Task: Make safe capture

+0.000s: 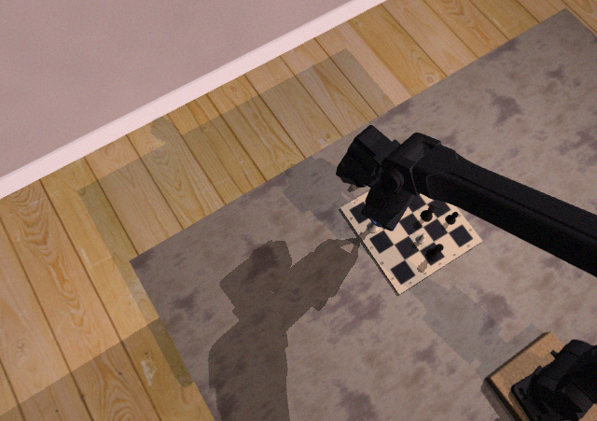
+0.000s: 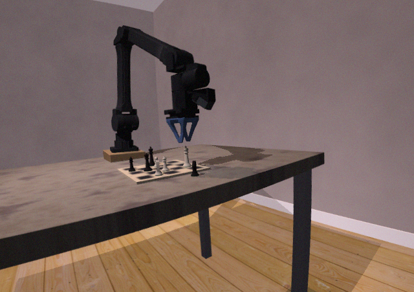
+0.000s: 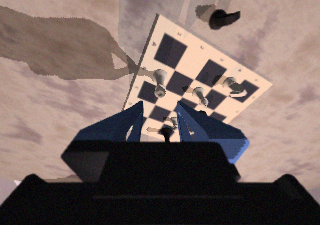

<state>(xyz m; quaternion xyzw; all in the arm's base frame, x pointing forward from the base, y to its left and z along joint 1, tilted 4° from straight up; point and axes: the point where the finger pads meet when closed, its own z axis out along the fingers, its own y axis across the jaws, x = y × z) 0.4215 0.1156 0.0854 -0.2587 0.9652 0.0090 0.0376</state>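
Right now the tall white piece is 50 mm below my hand. From my hand the other things lie so: black piece: 30 mm behind, 110 mm to the right, 60 mm below; then chessboard: 30 mm behind, 70 mm to the right, 90 mm below.
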